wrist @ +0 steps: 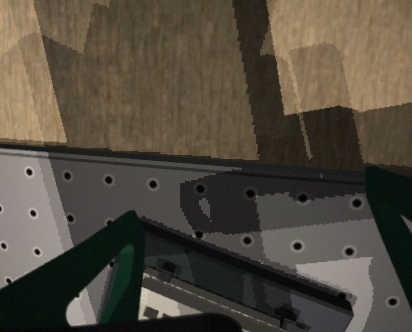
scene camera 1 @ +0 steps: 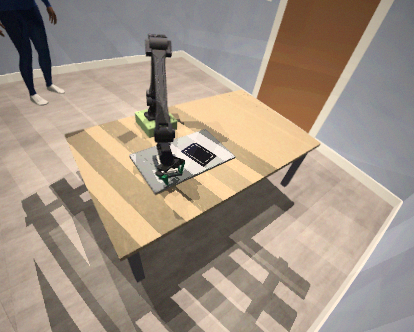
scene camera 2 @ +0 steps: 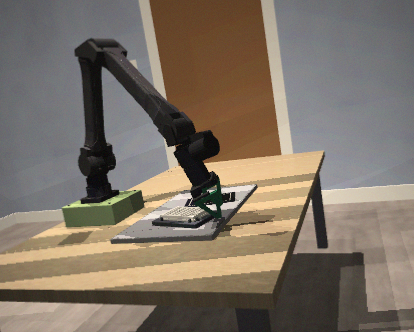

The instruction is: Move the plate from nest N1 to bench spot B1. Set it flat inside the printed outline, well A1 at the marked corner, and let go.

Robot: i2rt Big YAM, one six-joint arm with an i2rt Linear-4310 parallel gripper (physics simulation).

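Frame: origin at the arm's base, x ahead, y left, z up, level; metres.
Where they show: gripper, fingertip midpoint: point(wrist: 247, 202) point(scene camera 1: 174, 179) point(scene camera 2: 220, 211); arm's base, origin of the base link: point(scene camera 2: 100, 198).
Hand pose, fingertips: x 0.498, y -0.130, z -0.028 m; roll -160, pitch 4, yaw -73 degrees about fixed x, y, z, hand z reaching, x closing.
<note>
Things, the pixels of their top centre, and the offset from my fingertips. "*": a spot on its surface instead. Level surfaces: height alone.
- white well plate, middle of its top: point(scene camera 2: 184, 211) 0.120 m back, 0.021 m left, 0.001 m down
- dark printed spot B1, surface spot: point(scene camera 2: 229, 197) * 0.058 m back, 0.237 m left, 0.025 m down
- wooden table, its level: 0.040 m down
The white well plate point(scene camera 2: 182, 213) lies flat in its black nest point(scene camera 2: 173, 223) point(wrist: 244, 263) on the grey perforated board point(scene camera 1: 143, 165) point(scene camera 2: 140, 232) point(wrist: 122, 197). My gripper point(scene camera 1: 170, 174) point(scene camera 2: 211, 205) point(wrist: 247, 202) is open, its green fingers low at the plate's near end and straddling it. In scene camera 1 the gripper hides most of the plate. The dark printed spot B1 point(scene camera 1: 199, 153) point(scene camera 2: 229, 197) with its dashed outline lies bare on the same board, beyond the nest.
The arm's green base point(scene camera 1: 146, 124) point(scene camera 2: 100, 211) stands at the table's back left. The wooden table point(scene camera 1: 255, 132) point(scene camera 2: 206, 270) extends well past the board. A person point(scene camera 1: 45, 49) stands far off, and a brown door point(scene camera 1: 314, 59) is behind the table.
</note>
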